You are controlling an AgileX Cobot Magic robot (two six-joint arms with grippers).
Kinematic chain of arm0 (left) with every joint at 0, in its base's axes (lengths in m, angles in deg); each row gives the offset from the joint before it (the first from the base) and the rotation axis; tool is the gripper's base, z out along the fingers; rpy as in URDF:
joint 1: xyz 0 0 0.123 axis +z
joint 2: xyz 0 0 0 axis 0.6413 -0.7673 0
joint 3: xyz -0.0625 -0.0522 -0.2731 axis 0.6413 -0.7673 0
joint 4: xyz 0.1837 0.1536 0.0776 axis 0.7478 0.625 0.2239
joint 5: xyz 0 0 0 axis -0.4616 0.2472 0.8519
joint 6: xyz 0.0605 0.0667 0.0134 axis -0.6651 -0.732 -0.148
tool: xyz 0 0 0 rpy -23.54 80.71 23.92
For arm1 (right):
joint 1: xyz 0 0 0.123 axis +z
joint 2: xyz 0 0 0 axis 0.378 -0.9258 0
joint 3: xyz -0.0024 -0.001 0.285 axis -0.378 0.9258 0
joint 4: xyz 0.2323 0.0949 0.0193 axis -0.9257 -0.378 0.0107
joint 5: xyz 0 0 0 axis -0.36 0.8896 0.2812
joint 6: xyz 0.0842 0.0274 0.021 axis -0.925 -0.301 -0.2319
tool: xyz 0 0 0 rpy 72.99 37.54 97.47
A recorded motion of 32 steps. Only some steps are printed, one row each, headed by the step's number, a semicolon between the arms.
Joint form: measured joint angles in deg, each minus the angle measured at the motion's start. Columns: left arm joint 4, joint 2, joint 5, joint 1, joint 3, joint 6; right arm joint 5, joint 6, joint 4, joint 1, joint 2, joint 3.
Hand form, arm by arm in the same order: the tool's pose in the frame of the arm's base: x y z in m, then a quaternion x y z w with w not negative. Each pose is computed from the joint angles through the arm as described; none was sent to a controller.
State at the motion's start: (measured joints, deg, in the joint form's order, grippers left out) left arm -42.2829 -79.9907 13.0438 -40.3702 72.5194 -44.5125; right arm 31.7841 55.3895 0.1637 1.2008 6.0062 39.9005
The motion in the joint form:
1: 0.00 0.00 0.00 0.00 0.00 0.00; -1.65 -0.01 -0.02 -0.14 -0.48 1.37
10: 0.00 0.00 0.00 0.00 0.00 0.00; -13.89 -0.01 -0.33 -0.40 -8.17 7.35
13: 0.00 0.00 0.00 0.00 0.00 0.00; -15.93 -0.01 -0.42 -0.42 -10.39 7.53
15: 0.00 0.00 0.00 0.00 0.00 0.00; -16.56 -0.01 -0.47 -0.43 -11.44 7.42
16: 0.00 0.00 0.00 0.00 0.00 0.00; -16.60 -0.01 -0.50 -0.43 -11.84 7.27
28: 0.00 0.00 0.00 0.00 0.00 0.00; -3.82 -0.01 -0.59 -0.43 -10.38 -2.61
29: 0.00 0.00 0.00 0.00 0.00 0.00; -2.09 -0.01 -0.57 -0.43 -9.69 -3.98
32: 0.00 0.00 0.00 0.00 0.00 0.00; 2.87 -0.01 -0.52 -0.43 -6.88 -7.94
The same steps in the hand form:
1: 0.0516 0.0105 0.1774 -0.04198 0.79387 0.03813 0.60543; 0.2192 0.1017 0.2046 -0.24494 0.91051 0.08644 0.32171
10: 0.0516 0.0105 0.1774 -0.04198 0.79387 0.03813 0.60543; 0.2208 0.0954 0.1570 -0.22804 0.92094 0.05846 0.31057
13: 0.0516 0.0105 0.1774 -0.04198 0.79387 0.03813 0.60543; 0.2238 0.0956 0.1487 -0.22572 0.92279 0.05341 0.30768
15: 0.0516 0.0105 0.1774 -0.04198 0.79387 0.03813 0.60543; 0.2255 0.0960 0.1453 -0.22495 0.92392 0.05161 0.30515
16: 0.0516 0.0105 0.1774 -0.04198 0.79387 0.03813 0.60543; 0.2264 0.0963 0.1442 -0.22481 0.92454 0.05131 0.30342
28: 0.0516 0.0105 0.1774 -0.04198 0.79387 0.03813 0.60543; 0.2474 0.1115 0.1805 -0.23726 0.92343 0.07920 0.29104
29: 0.0516 0.0105 0.1774 -0.04198 0.79387 0.03813 0.60543; 0.2493 0.1132 0.1884 -0.23942 0.92168 0.08327 0.29369
32: 0.0516 0.0105 0.1774 -0.04198 0.79387 0.03813 0.60543; 0.2523 0.1167 0.2161 -0.24597 0.91395 0.09540 0.30838

